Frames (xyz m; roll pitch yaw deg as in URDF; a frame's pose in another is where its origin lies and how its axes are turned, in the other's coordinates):
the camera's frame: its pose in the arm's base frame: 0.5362 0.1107 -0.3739 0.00 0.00 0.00
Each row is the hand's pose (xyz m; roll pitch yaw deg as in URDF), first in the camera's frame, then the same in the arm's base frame.
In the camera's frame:
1: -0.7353 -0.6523 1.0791 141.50 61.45 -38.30
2: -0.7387 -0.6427 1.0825 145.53 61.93 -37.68
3: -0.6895 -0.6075 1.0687 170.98 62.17 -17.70
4: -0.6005 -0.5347 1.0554 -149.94 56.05 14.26
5: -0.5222 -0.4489 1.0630 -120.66 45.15 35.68
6: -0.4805 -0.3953 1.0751 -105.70 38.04 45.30
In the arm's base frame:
1: -0.1991 -0.5416 0.7052 141.50 61.45 -38.30
2: -0.2025 -0.5320 0.7086 145.53 61.93 -37.68
3: -0.1533 -0.4968 0.6948 170.98 62.17 -17.70
4: -0.0643 -0.4240 0.6815 -149.94 56.05 14.26
5: 0.0140 -0.3382 0.6891 -120.66 45.15 35.68
6: 0.0557 -0.2846 0.7012 -105.70 38.04 45.30

